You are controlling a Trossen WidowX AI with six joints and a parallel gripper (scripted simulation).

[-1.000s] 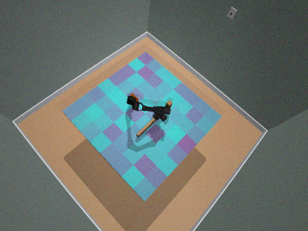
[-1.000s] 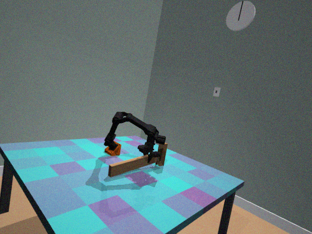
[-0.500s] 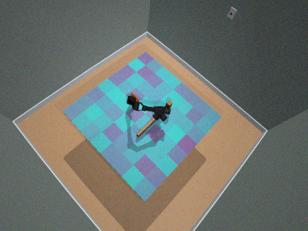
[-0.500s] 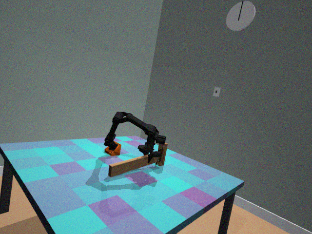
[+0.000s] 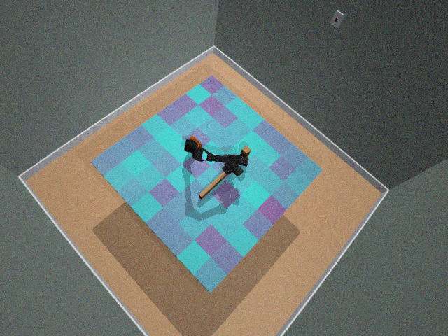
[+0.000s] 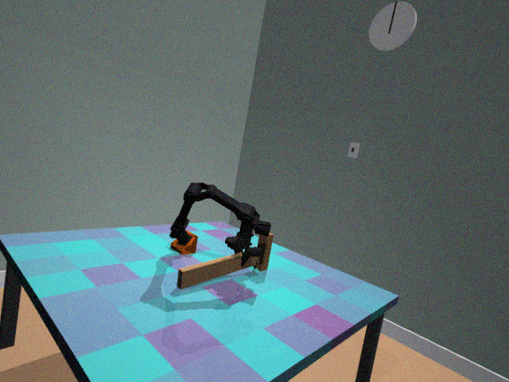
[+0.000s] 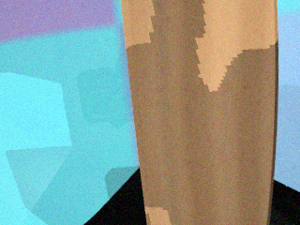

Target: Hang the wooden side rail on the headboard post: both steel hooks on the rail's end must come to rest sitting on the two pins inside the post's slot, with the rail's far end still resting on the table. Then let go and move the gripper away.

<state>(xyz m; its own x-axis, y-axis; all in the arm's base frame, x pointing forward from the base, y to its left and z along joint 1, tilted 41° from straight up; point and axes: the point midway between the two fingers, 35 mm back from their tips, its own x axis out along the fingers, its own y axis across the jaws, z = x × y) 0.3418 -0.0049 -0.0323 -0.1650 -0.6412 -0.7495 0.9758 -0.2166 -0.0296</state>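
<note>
Now: gripper tip 150 mm to the right of the headboard post, 40 mm below it and 20 mm short of it.
</note>
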